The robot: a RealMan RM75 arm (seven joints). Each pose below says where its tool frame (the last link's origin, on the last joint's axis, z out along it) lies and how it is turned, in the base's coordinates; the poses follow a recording.
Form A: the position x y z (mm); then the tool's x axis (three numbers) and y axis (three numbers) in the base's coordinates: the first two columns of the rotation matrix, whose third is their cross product.
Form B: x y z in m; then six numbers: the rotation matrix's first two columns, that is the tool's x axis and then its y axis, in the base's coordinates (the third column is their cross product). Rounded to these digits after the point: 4 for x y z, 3 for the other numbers.
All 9 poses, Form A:
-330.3 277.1 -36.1 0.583 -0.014 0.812 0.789 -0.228 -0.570
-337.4 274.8 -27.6 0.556 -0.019 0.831 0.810 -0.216 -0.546
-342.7 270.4 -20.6 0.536 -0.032 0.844 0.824 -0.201 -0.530
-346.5 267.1 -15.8 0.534 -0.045 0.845 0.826 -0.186 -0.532
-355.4 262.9 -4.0 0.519 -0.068 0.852 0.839 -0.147 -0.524
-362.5 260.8 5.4 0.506 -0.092 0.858 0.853 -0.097 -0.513
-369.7 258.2 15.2 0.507 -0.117 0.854 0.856 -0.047 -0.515
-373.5 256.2 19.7 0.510 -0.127 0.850 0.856 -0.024 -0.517
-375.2 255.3 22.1 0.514 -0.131 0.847 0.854 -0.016 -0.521
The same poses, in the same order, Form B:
-0.3303 0.2771 -0.0361 0.583 -0.014 0.812 0.789 -0.228 -0.570
-0.3374 0.2748 -0.0276 0.556 -0.019 0.831 0.810 -0.216 -0.546
-0.3427 0.2704 -0.0206 0.536 -0.032 0.844 0.824 -0.201 -0.530
-0.3465 0.2671 -0.0158 0.534 -0.045 0.845 0.826 -0.186 -0.532
-0.3554 0.2629 -0.0040 0.519 -0.068 0.852 0.839 -0.147 -0.524
-0.3625 0.2608 0.0054 0.506 -0.092 0.858 0.853 -0.097 -0.513
-0.3697 0.2582 0.0152 0.507 -0.117 0.854 0.856 -0.047 -0.515
-0.3735 0.2562 0.0197 0.510 -0.127 0.850 0.856 -0.024 -0.517
-0.3752 0.2553 0.0221 0.514 -0.131 0.847 0.854 -0.016 -0.521

